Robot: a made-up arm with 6 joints. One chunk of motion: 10 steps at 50 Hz.
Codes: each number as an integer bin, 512 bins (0 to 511) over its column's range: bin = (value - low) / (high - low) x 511, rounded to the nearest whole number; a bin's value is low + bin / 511 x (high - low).
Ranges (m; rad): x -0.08..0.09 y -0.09..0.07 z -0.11..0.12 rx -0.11..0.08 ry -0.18..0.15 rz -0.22..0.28
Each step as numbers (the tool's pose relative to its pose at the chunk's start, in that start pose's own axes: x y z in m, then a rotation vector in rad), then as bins.
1 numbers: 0.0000 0.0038 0.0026 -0.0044 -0.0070 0.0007
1 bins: 240 300 250 284 268 226
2 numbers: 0.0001 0.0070 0.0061 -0.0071 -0.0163 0.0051
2 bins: 241 310 258 277 253 230
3 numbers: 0.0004 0.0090 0.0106 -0.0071 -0.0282 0.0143
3 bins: 242 316 268 277 235 239
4 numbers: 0.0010 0.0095 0.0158 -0.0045 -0.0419 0.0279
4 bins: 243 318 279 284 214 253
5 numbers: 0.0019 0.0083 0.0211 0.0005 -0.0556 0.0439
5 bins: 246 314 291 297 193 270
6 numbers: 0.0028 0.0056 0.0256 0.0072 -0.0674 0.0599
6 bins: 249 305 301 315 174 286
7 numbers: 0.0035 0.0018 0.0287 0.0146 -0.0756 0.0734
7 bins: 251 293 308 335 162 300
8 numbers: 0.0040 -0.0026 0.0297 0.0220 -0.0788 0.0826
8 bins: 252 279 310 355 157 309
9 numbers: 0.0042 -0.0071 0.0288 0.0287 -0.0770 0.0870
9 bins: 253 265 308 373 159 314
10 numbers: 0.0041 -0.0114 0.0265 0.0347 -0.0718 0.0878
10 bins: 253 251 303 389 168 315
